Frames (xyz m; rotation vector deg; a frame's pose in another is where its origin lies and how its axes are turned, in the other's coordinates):
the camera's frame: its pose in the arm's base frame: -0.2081 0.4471 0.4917 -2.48 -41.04 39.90
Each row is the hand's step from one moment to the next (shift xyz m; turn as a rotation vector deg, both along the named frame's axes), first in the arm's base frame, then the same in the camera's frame.
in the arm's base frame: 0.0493 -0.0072 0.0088 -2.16 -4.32 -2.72
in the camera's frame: 0.0275 -0.0361 -0.0223 -5.36 -1.40 0.09
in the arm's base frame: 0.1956 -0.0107 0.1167 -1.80 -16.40 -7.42
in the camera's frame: 0.1682 -0.1511 -0.0295 -15.19 -9.73 -1.39
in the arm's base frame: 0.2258 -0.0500 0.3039 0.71 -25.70 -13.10
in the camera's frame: 0.2712 -0.2487 0.1024 -22.76 -16.87 -5.48
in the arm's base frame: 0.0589 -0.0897 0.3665 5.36 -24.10 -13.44
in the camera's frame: 0.1939 -0.2007 0.2607 -19.48 -18.20 -8.92
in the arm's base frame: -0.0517 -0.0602 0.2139 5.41 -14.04 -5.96
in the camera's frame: 0.0618 -0.0740 0.2068 -9.01 -12.41 -5.18
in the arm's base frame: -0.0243 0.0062 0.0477 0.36 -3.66 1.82
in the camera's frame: 0.0187 0.0060 0.0502 -0.93 -3.53 1.87
